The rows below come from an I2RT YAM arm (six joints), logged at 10 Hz.
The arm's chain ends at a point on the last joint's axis. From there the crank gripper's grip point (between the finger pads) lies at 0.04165 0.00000 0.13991 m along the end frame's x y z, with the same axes.
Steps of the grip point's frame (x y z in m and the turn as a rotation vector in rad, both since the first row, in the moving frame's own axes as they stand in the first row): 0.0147 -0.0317 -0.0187 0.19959 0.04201 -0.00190; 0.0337 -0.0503 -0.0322 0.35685 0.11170 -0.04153; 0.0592 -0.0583 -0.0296 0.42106 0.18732 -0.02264; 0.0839 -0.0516 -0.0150 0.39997 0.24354 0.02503; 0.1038 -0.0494 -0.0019 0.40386 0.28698 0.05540; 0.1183 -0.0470 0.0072 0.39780 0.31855 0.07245; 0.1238 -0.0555 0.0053 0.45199 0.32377 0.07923
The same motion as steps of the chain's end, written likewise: 0.0089 -0.0041 -0.0141 0.19959 0.04201 -0.00190; 0.0198 -0.0004 -0.0177 0.35685 0.11170 -0.04153; 0.0353 -0.0019 -0.0073 0.42106 0.18732 -0.02264; 0.0516 -0.0011 0.0096 0.39997 0.24354 0.02503; 0.0655 -0.0009 0.0259 0.40386 0.28698 0.05540; 0.0759 -0.0008 0.0371 0.39780 0.31855 0.07245; 0.0807 -0.0034 0.0384 0.45199 0.32377 0.07923
